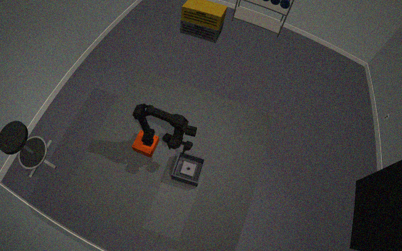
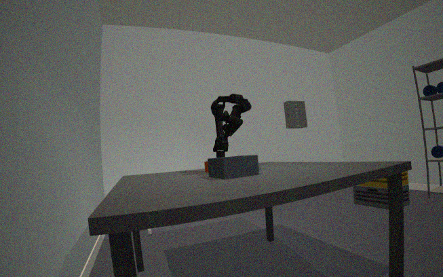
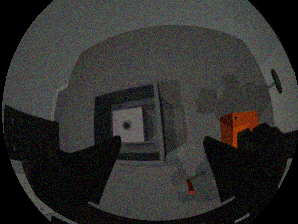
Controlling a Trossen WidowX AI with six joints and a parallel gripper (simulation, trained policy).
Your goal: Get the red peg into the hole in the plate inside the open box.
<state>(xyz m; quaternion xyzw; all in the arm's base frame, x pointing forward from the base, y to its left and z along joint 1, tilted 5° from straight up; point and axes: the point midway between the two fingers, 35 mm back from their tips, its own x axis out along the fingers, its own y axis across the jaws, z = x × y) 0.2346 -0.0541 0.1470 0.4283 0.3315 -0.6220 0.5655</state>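
Now: the red peg 50 mm behind my gripper tip, 160 mm to the left of it and 160 mm below it. Also, from my gripper tip: grey box 100 mm ahead, 40 mm to the right, 180 mm below; white plate 100 mm ahead, 40 mm to the right, 160 mm below.
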